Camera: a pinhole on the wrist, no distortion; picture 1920 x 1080 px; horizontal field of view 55.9 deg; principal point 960.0 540.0 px. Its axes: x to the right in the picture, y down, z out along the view. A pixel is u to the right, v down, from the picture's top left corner.
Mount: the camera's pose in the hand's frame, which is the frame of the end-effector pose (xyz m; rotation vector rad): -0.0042 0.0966 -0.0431 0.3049 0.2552 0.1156
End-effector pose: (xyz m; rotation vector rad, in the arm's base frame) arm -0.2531 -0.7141 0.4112 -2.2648 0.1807 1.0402
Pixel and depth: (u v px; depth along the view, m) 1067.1 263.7 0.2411
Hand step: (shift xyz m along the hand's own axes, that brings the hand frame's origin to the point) 0.0762 -0.0041 0.1645
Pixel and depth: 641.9 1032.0 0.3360
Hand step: 0.0214 0.0796 0.3087
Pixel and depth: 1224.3 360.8 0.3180
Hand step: 0.1272 -0.0158 0.2296
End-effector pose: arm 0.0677 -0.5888 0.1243 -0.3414 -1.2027 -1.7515
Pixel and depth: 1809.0 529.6 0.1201
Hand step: 0.0819 0.0706 0.0544
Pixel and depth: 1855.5 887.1 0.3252
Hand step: 0.2322 0.0884 0.2390
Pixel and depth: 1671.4 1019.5 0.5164
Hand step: 0.3179 0.1114 0.4288
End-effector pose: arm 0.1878 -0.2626 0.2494 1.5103 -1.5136 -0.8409
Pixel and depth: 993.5 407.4 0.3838
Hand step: 0.1066 -0.0371 0.3004
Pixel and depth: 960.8 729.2 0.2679
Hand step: 0.0649 0.0477 0.2126
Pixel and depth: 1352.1 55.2 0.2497
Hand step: 0.1190 -0.0290 0.1539
